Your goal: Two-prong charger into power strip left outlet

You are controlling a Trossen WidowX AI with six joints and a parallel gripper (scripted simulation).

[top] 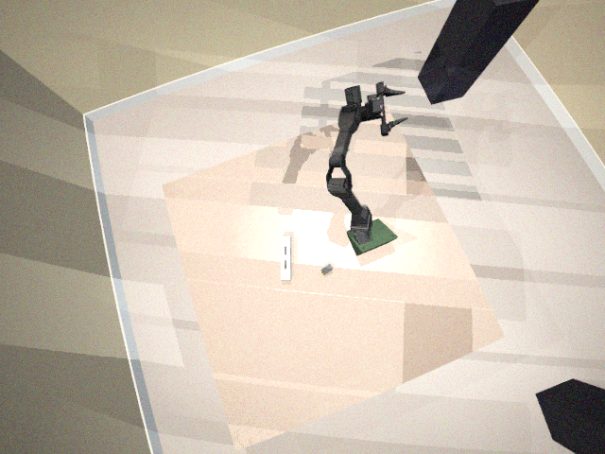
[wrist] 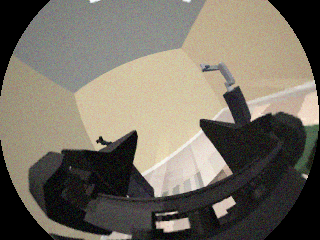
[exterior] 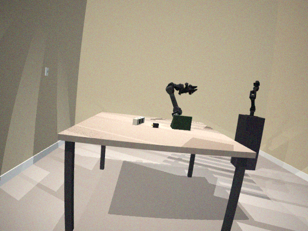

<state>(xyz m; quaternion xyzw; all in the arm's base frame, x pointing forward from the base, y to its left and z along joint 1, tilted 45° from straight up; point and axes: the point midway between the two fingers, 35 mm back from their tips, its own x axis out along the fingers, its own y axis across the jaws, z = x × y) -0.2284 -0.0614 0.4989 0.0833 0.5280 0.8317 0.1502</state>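
Right now the dark charger is 440 mm ahead of my gripper tip, 470 mm to the left of it and 410 mm below it.
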